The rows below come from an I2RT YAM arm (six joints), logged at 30 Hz.
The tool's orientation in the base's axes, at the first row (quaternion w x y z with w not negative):
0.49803, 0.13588, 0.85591, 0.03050
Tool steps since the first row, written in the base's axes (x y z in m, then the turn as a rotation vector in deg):
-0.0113, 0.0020, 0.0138, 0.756, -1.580, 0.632
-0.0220, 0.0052, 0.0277, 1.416, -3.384, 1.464
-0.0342, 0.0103, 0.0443, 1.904, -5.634, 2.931
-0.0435, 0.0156, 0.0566, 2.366, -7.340, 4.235
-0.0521, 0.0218, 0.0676, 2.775, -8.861, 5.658
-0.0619, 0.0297, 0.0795, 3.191, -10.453, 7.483
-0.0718, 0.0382, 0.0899, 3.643, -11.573, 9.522
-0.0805, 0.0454, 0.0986, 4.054, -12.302, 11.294
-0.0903, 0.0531, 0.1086, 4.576, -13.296, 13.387
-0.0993, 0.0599, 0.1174, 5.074, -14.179, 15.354
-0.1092, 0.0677, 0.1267, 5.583, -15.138, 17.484
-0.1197, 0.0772, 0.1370, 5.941, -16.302, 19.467
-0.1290, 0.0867, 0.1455, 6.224, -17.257, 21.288
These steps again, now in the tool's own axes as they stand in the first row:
-0.0058, 0.0022, -0.0168, -1.302, -1.247, 0.465
-0.0117, 0.0057, -0.0333, -2.787, -2.692, 0.765
-0.0187, 0.0113, -0.0525, -4.845, -4.481, 0.636
-0.0234, 0.0168, -0.0672, -6.611, -5.783, 0.521
-0.0270, 0.0231, -0.0806, -8.403, -6.895, 0.285
-0.0304, 0.0309, -0.0957, -10.557, -7.999, -0.141
-0.0323, 0.0391, -0.1101, -12.784, -8.602, -0.683
-0.0337, 0.0459, -0.1226, -14.663, -8.887, -1.158
-0.0355, 0.0531, -0.1367, -16.935, -9.344, -1.677
-0.0370, 0.0595, -0.1494, -19.061, -9.723, -2.162
-0.0382, 0.0668, -0.1632, -21.349, -10.143, -2.714
-0.0395, 0.0757, -0.1782, -23.496, -10.817, -3.305
-0.0398, 0.0845, -0.1913, -25.417, -11.336, -3.896

